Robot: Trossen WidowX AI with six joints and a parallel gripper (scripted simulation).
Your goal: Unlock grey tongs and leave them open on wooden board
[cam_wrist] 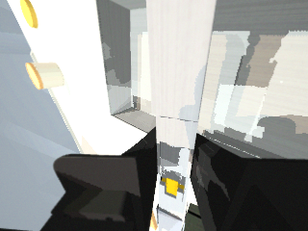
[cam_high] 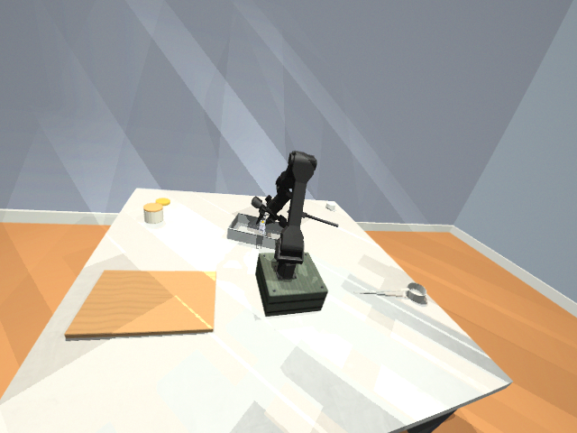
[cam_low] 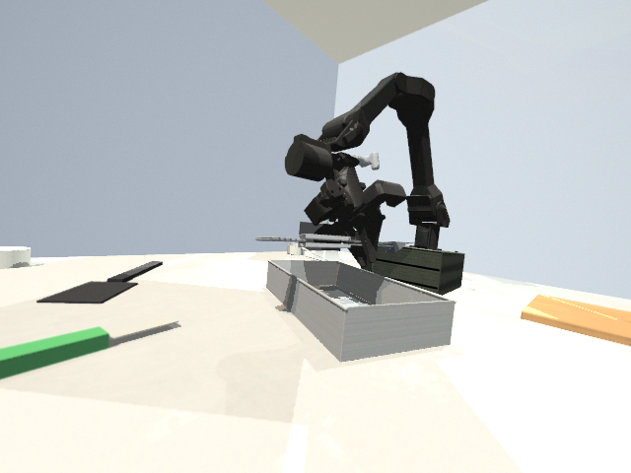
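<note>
Now: the yellow lock piece 3 cm behind my gripper tip, 3 cm above it and 1 cm to the right of it. Round my gripper tip: grey roasting tin 5 cm below, 4 cm to the right, 2 cm ahead; black spatula 38 cm to the right, 24 cm ahead, 8 cm below; green-handled tool 33 cm ahead, 11 cm to the right, 7 cm below.
</note>
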